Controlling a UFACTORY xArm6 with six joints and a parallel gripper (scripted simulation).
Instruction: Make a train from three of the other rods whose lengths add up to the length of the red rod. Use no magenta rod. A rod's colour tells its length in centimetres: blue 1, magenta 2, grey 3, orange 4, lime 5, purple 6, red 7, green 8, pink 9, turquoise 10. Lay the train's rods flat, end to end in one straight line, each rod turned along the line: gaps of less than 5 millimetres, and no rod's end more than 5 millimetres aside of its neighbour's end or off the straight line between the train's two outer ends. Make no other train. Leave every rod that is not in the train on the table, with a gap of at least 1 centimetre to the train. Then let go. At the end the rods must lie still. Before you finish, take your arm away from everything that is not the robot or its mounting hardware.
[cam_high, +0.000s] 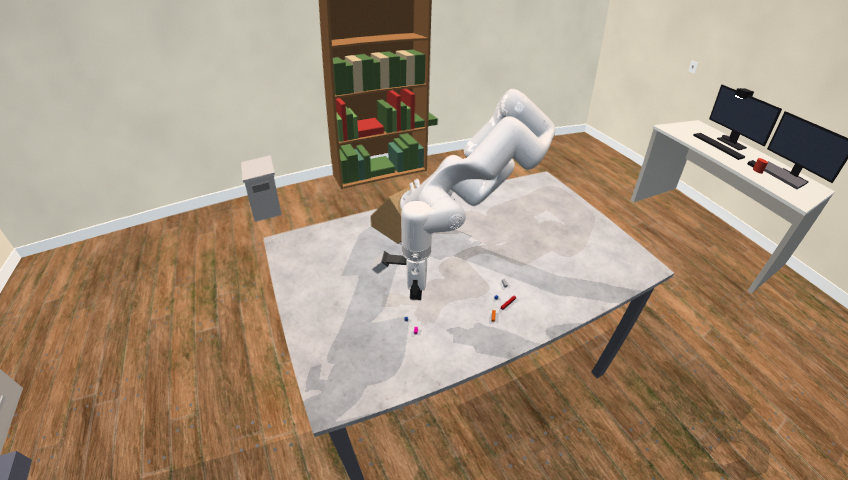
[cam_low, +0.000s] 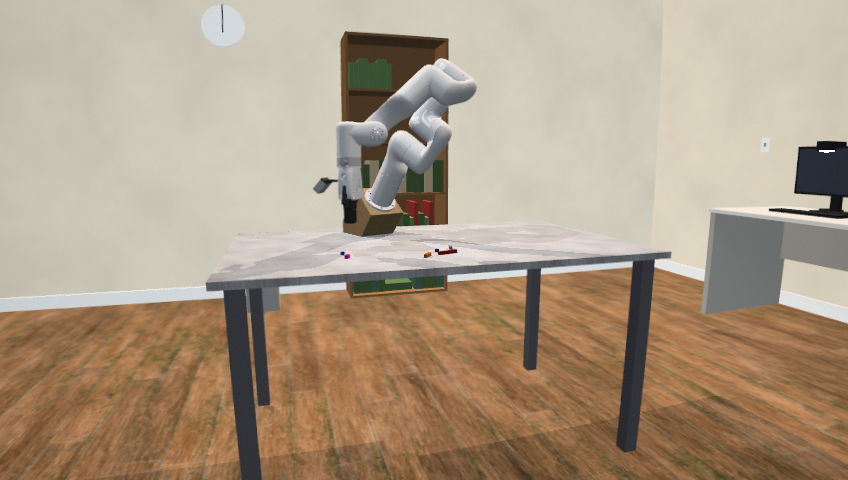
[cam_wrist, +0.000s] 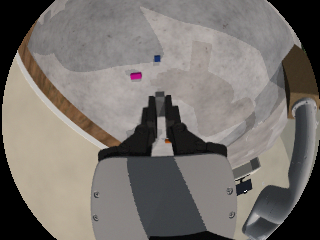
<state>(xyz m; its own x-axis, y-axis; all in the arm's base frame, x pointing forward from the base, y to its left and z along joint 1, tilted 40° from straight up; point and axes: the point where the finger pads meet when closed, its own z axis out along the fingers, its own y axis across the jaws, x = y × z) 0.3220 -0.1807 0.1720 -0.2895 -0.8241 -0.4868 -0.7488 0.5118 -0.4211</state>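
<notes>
Now: hand 120 mm above the magenta rod, 40 mm short of it and 10 mm to the left of it. The rest, counted from my hand: red rod 300 mm to the left, 120 mm below, 30 mm ahead; then orange rod 230 mm to the left, 120 mm below, 60 mm ahead.
</notes>
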